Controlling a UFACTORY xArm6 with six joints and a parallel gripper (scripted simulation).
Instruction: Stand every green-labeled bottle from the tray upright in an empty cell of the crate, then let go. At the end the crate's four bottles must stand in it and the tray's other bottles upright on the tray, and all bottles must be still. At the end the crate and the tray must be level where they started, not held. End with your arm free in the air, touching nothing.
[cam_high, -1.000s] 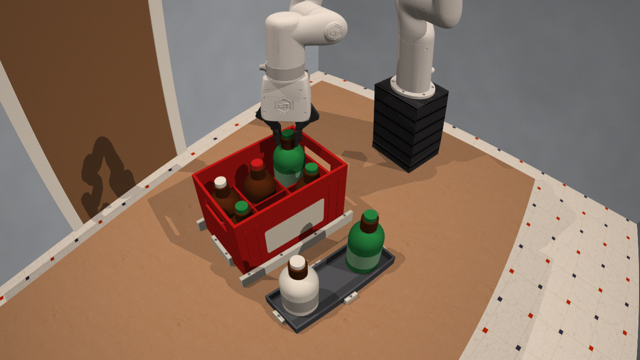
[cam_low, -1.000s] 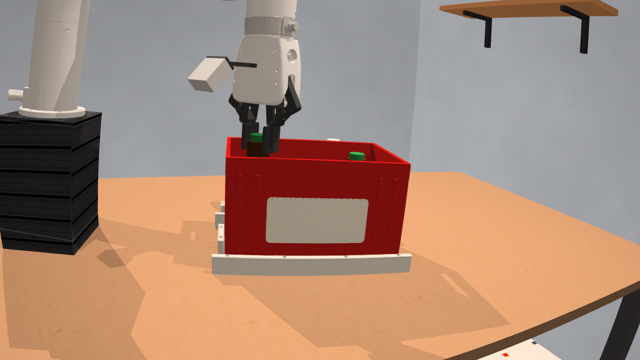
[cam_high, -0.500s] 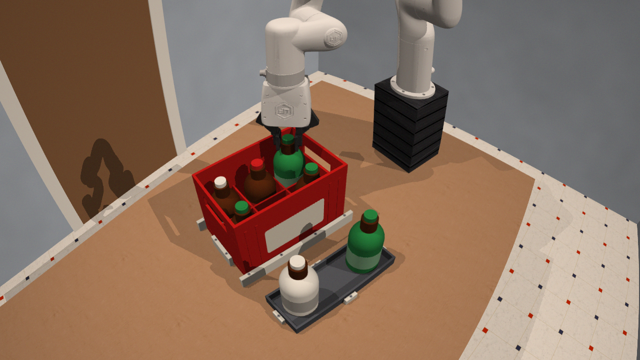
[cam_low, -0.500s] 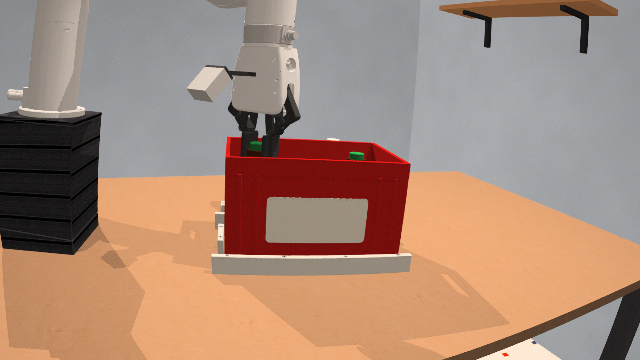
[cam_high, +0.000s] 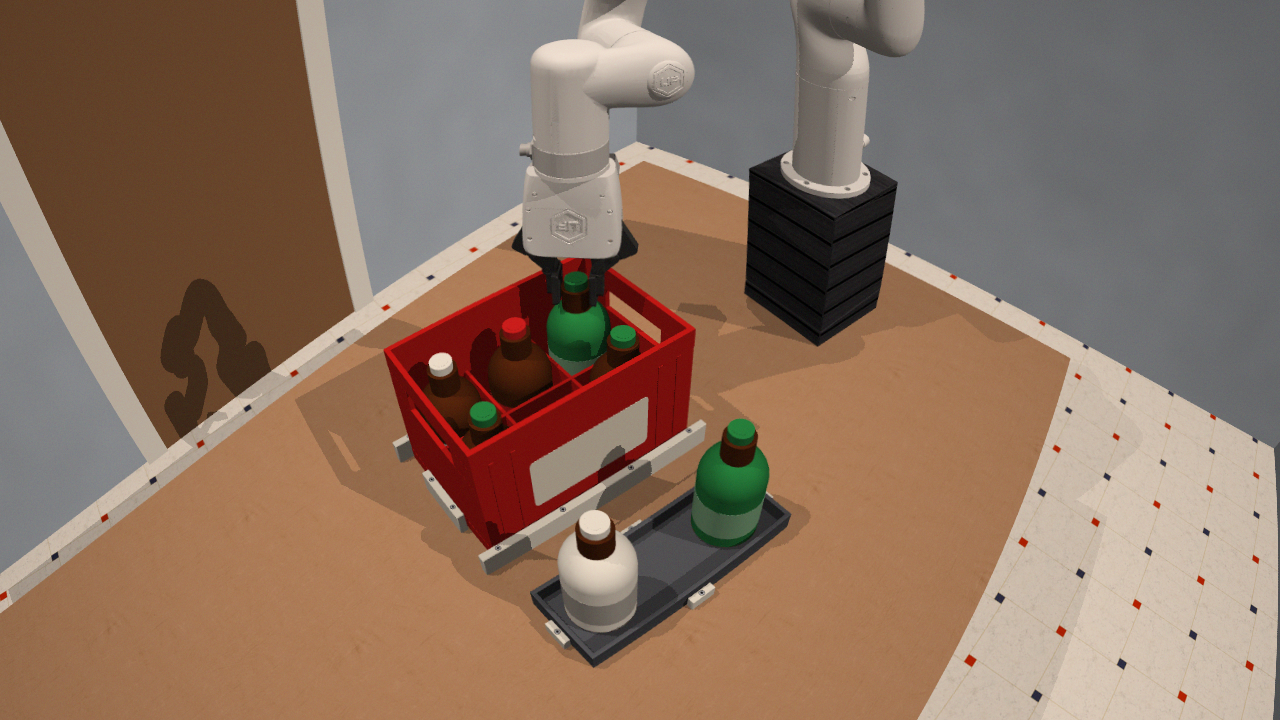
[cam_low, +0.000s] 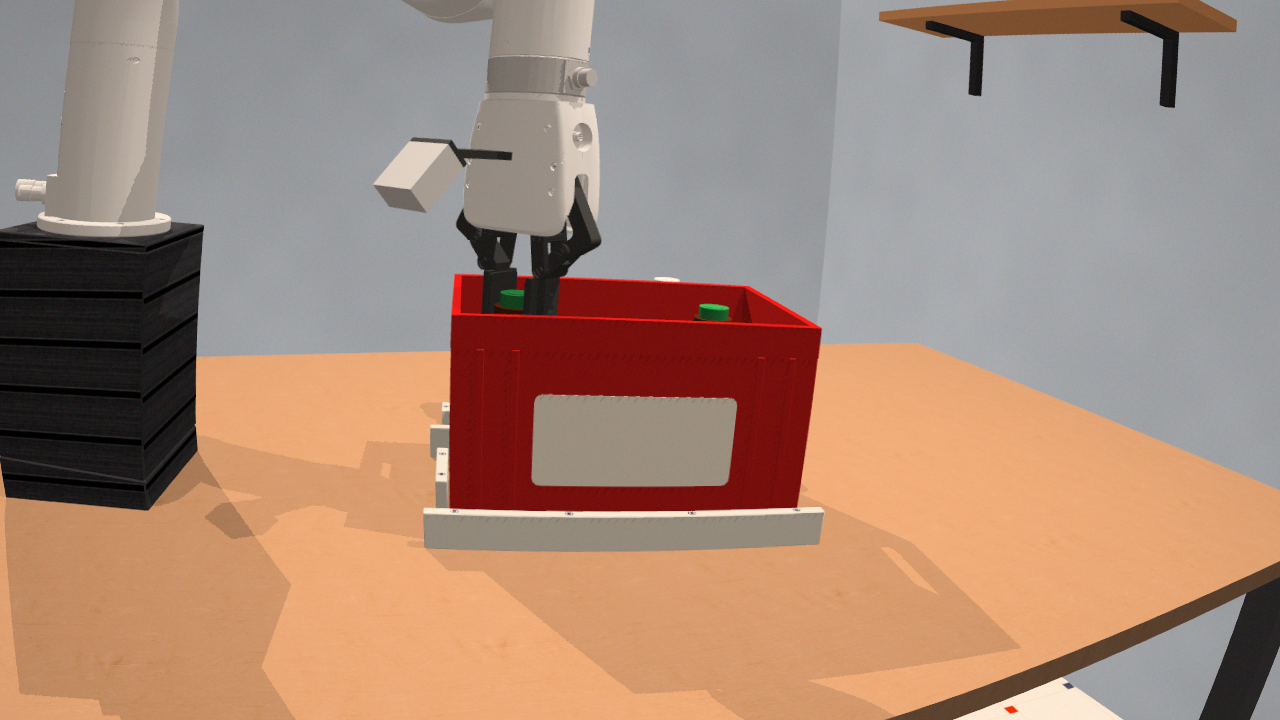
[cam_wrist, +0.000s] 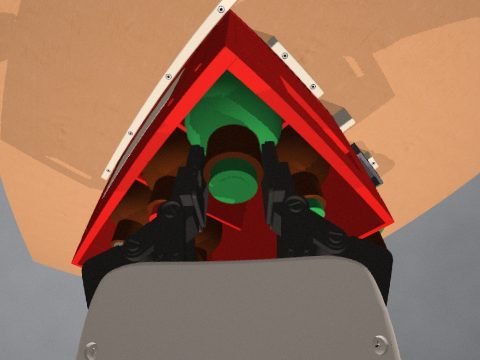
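My hand is 9 cm short of the crate, 9 cm above it and 3 cm to the right of it. Round my hand: dark tray: 24 cm to the left, 17 cm below, 12 cm ahead; then green bottle: 25 cm to the left, 9 cm below, 4 cm ahead; then white-labeled bottle: 22 cm to the left, 20 cm ahead, 9 cm below.
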